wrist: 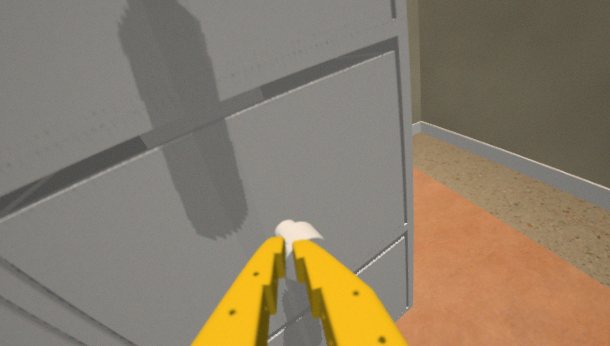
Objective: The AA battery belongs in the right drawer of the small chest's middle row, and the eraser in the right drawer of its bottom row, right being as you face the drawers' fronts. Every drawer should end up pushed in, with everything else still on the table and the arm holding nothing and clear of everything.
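Places are measured from the arm's base along level axes (x down, y right, z back), in millimetres.
Where they show: hand, its tool point: (284, 251).
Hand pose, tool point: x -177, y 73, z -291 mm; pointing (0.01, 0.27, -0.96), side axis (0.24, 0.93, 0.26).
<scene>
Things, the pixels of their centre, and the offset from my tool point. "pt": a spot on its surface instead. Level surfaces: height alone.
- grey small chest, a spot on its surface: (408, 200) pt dx +43, dy +71, dz -35 mm
- white round knob, a spot on its surface: (301, 230) pt dx +3, dy +7, dz -8 mm
- orange-brown surface, height of its surface: dx +177 mm
The grey small chest (408, 200) fills the left and middle of the wrist view. A broad drawer front (325, 145) with a white round knob (301, 230) faces me, between a grey front (310, 25) above and another drawer front (384, 280) below. A thin dark gap runs along its top edge. My gripper (288, 243) is shut, its yellow jaws close together with a narrow gap. Its tips are right at the knob, which shows just past them and is not plainly pressed between the jaws. The AA battery and the eraser do not show.
An orange-brown surface (480, 240) lies right of the chest, with a speckled floor strip (450, 165) beyond it. A pale baseboard (515, 155) and an olive wall (515, 70) stand behind. A dark shadow (200, 165) falls across the chest fronts.
</scene>
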